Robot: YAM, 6 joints.
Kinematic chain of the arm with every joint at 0, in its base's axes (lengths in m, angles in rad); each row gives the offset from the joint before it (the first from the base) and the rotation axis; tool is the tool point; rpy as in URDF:
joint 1: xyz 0 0 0.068 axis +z
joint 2: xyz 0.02 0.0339 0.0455 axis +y
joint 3: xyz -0.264 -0.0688 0 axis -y
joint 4: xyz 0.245 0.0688 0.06 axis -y
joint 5: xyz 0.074 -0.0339 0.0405 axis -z
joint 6: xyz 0.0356 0 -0.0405 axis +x
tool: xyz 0 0 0 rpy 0 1.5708 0
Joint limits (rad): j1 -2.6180..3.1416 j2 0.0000..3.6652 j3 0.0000..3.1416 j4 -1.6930..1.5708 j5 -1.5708..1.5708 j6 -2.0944..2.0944
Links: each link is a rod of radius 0.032 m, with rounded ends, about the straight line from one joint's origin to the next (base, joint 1, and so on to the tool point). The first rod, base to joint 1, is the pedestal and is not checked.
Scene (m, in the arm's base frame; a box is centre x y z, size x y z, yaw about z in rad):
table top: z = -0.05
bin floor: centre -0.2 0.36 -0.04 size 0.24 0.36 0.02 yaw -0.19
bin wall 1: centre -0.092 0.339 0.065 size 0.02 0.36 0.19 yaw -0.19
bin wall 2: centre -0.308 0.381 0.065 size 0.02 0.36 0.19 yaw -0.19
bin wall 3: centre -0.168 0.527 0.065 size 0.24 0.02 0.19 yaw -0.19
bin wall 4: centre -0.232 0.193 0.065 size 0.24 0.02 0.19 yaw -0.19
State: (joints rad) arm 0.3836 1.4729 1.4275 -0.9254 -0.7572 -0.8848
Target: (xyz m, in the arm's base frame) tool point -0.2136 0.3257 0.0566
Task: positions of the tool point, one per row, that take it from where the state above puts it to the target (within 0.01 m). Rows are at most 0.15 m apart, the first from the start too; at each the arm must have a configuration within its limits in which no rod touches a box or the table.
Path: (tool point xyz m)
1: 0.2312 0.2136 0.3361
2: 0.1711 0.2826 0.3288
3: 0.0901 0.3337 0.3205
4: -0.0063 0.3605 0.3114
5: -0.1105 0.3586 0.3015
6: -0.2136 0.3257 0.2907
7: -0.2227 0.3418 0.1713
8: -0.2136 0.3257 0.0566

